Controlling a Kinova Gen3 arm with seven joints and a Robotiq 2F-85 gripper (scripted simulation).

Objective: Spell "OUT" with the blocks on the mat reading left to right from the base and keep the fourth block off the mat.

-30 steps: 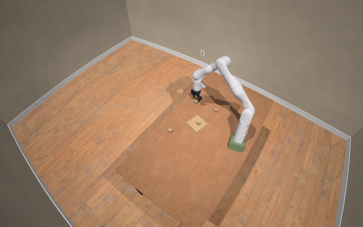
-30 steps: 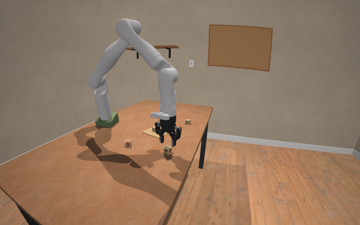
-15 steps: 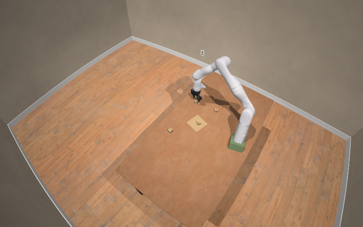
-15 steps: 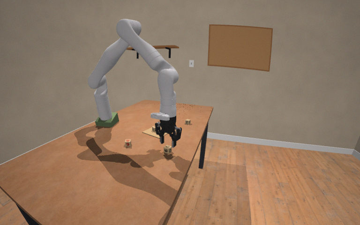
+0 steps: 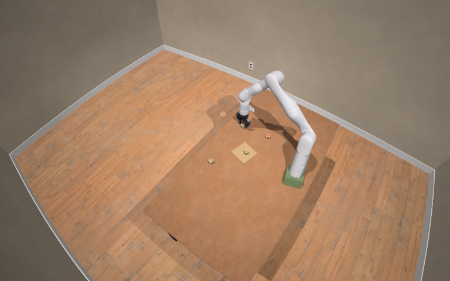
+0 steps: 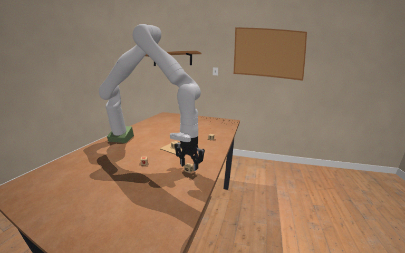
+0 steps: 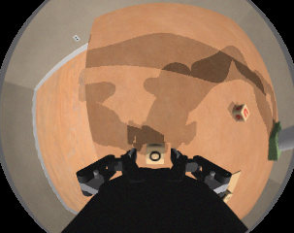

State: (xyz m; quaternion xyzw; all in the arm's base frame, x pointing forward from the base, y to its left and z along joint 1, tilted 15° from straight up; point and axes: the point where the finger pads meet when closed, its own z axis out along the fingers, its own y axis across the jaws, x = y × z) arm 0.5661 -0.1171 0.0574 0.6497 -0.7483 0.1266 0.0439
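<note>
Right now my hand is 1 cm above the letter block. The rest, counted from my hand: tan mat: 17 cm behind, 19 cm to the left, 3 cm below.
</note>
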